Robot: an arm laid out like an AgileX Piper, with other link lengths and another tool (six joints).
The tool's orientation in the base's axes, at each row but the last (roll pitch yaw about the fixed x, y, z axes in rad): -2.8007, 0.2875, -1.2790; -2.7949, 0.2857, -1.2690; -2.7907, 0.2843, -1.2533; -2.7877, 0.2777, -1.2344; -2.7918, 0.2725, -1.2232; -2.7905, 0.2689, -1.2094; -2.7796, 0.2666, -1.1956; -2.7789, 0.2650, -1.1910; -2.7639, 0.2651, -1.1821; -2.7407, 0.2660, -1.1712; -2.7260, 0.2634, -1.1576; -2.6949, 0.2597, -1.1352
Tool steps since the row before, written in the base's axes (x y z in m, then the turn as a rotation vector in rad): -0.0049, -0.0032, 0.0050, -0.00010, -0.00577, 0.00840; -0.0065, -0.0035, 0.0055, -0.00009, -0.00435, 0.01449; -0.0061, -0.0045, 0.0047, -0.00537, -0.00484, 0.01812; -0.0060, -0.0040, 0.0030, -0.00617, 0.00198, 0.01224; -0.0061, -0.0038, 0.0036, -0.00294, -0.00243, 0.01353; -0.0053, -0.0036, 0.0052, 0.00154, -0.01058, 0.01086; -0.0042, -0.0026, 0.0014, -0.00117, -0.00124, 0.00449; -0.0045, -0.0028, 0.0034, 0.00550, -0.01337, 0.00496; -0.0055, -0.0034, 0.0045, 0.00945, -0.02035, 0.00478; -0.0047, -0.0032, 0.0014, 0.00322, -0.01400, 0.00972; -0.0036, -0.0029, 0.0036, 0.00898, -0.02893, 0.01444; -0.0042, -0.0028, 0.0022, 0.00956, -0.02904, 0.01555
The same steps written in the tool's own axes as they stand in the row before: 0.0002, 0.0035, -0.0068, 0.00289, -0.00156, -0.00965; -0.0002, 0.0049, -0.0078, -0.00012, -0.00382, -0.01464; 0.0010, 0.0050, -0.0073, -0.00228, -0.00005, -0.01938; 0.0009, 0.0054, -0.0056, -0.00711, 0.00114, -0.01183; 0.0005, 0.0053, -0.0060, -0.00241, -0.00121, -0.01380; 0.0001, 0.0040, -0.0072, 0.00718, -0.00239, -0.01323; 0.0005, 0.0040, -0.0032, -0.00048, -0.00016, -0.00478; 0.0000, 0.0036, -0.0051, 0.01265, -0.00318, -0.00796; -0.0002, 0.0042, -0.0066, 0.02038, -0.00483, -0.00937; 0.0007, 0.0045, -0.0037, 0.01110, -0.00283, -0.01303; 0.0002, 0.0026, -0.0053, 0.02530, -0.00569, -0.02129; 0.0002, 0.0035, -0.0043, 0.02535, -0.00663, -0.02213
